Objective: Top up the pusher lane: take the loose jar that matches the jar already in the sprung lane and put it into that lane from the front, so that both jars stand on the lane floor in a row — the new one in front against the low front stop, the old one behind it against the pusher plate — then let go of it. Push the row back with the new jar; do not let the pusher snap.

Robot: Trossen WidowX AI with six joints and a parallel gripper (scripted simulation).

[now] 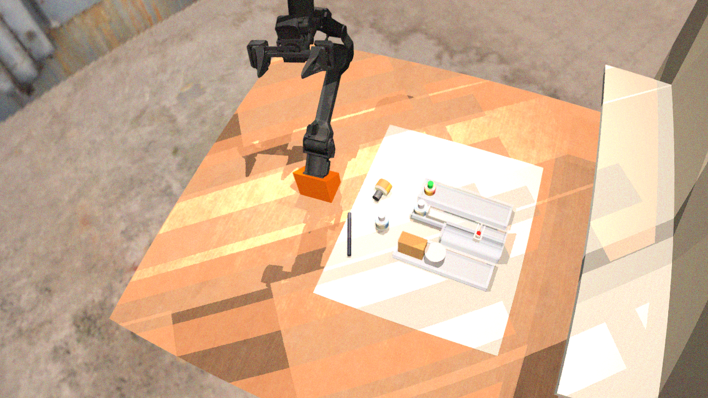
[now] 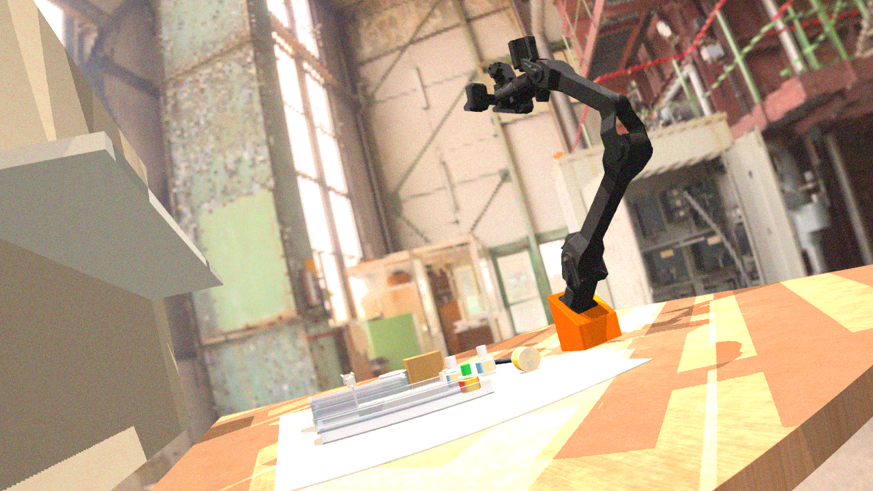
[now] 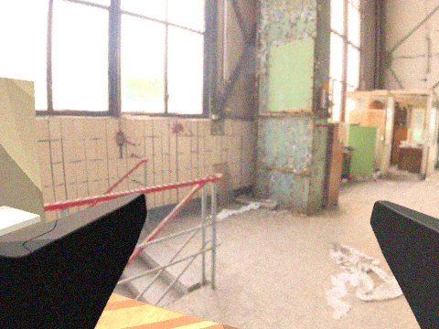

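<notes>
My gripper tip is 600 mm above the white mat, 350 mm short of it and 60 mm to the right of it. The rest, counted from my gripper tip: dark rod (600 mm below, 100 mm ahead, 30 mm to the right); then pusher plate (550 mm below, 390 mm ahead, 40 mm to the left); then tan box (560 mm below, 290 mm ahead, 40 mm to the right).
</notes>
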